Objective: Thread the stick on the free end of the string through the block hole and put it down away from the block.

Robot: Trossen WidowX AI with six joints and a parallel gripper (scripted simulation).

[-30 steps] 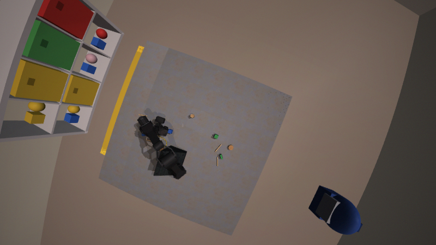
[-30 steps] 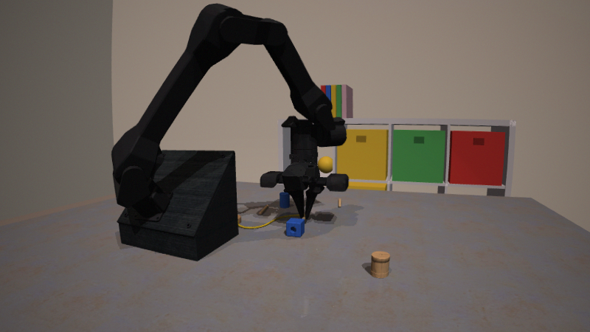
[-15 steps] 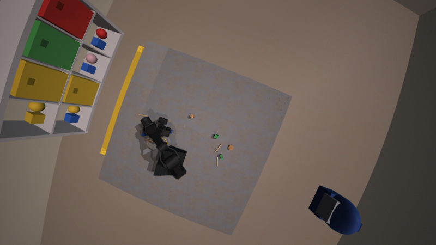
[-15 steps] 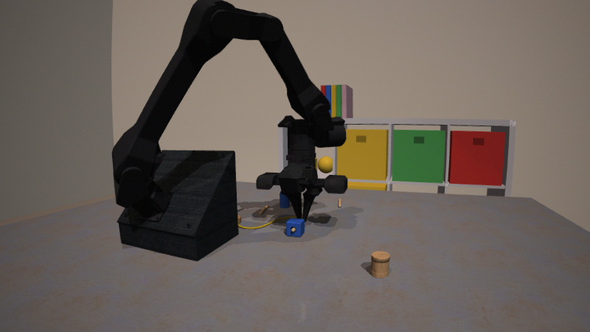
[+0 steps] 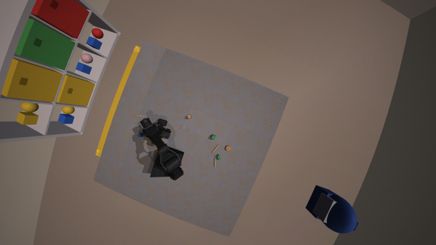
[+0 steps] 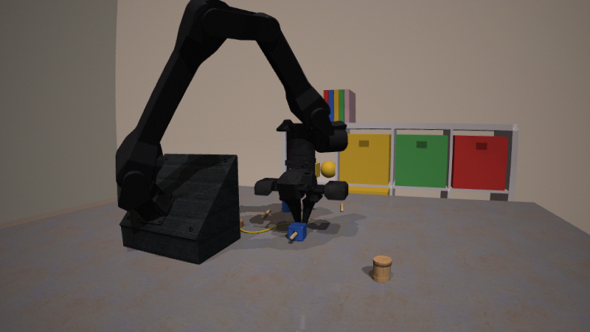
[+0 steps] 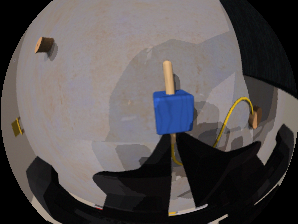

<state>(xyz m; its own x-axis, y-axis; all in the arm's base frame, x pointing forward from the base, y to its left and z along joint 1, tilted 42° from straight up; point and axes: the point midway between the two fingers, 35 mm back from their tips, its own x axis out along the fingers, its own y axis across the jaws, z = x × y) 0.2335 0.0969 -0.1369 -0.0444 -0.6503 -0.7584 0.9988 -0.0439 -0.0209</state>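
Now: gripper tip 3 cm to the left of the blue block. Round my gripper tip: blue cylinder: 9 cm behind, 17 cm to the left, 1 cm above; wooden cylinder: 17 cm ahead, 16 cm to the right.
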